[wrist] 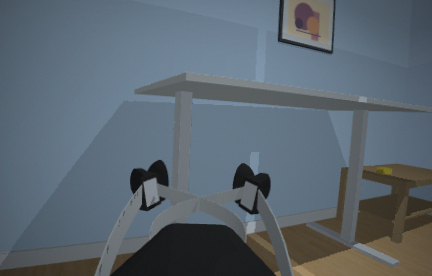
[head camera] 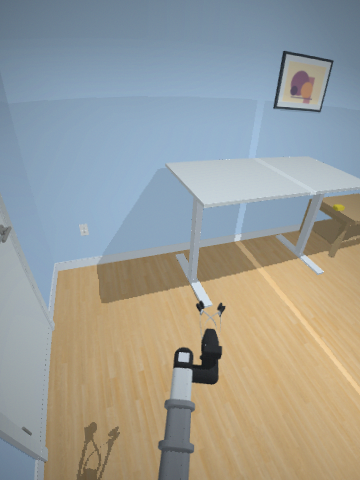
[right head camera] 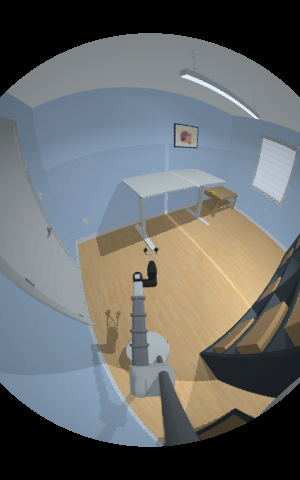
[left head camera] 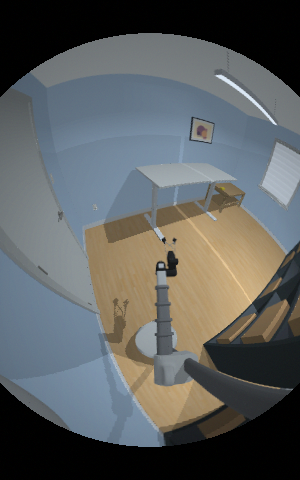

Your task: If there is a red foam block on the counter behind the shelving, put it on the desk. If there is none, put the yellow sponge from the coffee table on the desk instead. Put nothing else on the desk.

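Where they show: gripper, fingertip midpoint: (wrist: 201, 178) (head camera: 210, 302) (right head camera: 150, 247) (left head camera: 168, 237); robot's base, link origin: (right head camera: 148, 349) (left head camera: 155, 338).
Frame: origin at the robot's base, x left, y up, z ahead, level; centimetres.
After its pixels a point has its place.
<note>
The white desk (head camera: 235, 181) @[y 92.2, x -26.0, z 171.2 cm] (left head camera: 167, 175) @[y 92.2, x -17.2, z 165.4 cm] (right head camera: 157, 183) @[y 92.2, x -25.1, z 169.4 cm] (wrist: 250, 93) @[y 89.7, x -28.5, z 160.4 cm] stands by the blue wall, with nothing on the visible part of its top. The yellow sponge (head camera: 339, 207) @[y 46.0, x -155.9, z 246.6 cm] (left head camera: 223, 189) @[y 43.6, x -159.3, z 245.8 cm] (right head camera: 212, 193) @[y 42.8, x -154.7, z 245.7 cm] (wrist: 384, 171) @[y 44.6, x -154.5, z 245.8 cm] lies on the low wooden coffee table (head camera: 353, 209) @[y 42.2, x -178.1, z 253.6 cm] (left head camera: 235, 191) @[y 42.2, x -198.5, z 250.4 cm] (right head camera: 226, 193) @[y 42.2, x -198.2, z 252.7 cm] (wrist: 410, 173) @[y 42.2, x -184.6, z 253.1 cm], beyond the desk's right end. My gripper (head camera: 211, 308) @[y 74.4, x -9.3, z 78.3 cm] (left head camera: 169, 241) @[y 74.4, x -9.3, z 78.3 cm] (right head camera: 151, 251) @[y 74.4, x -9.3, z 78.3 cm] (wrist: 201, 178) @[y 74.4, x -9.3, z 78.3 cm] is open and empty on the extended arm, in front of the desk's left leg and below desktop height. The counter and any red foam block do not show.
The dark shelving (left head camera: 240, 357) @[y 62.1, x -58.2, z -24.8 cm] (right head camera: 240, 369) @[y 68.9, x -58.6, z -25.5 cm] with brown boxes stands at the right. A door (head camera: 22, 320) @[y 46.0, x 86.7, z 76.6 cm] (left head camera: 37, 220) @[y 112.8, x 79.7, z 60.0 cm] (right head camera: 27, 220) @[y 117.8, x 85.6, z 74.1 cm] is at the left. A framed picture (head camera: 303, 82) @[y 158.8, x -86.1, z 252.9 cm] (wrist: 306, 22) @[y 153.6, x -84.9, z 252.4 cm] hangs above the desk. Wooden floor (head camera: 125, 350) @[y -2.8, x 39.9, z 95.6 cm] lies around the arm.
</note>
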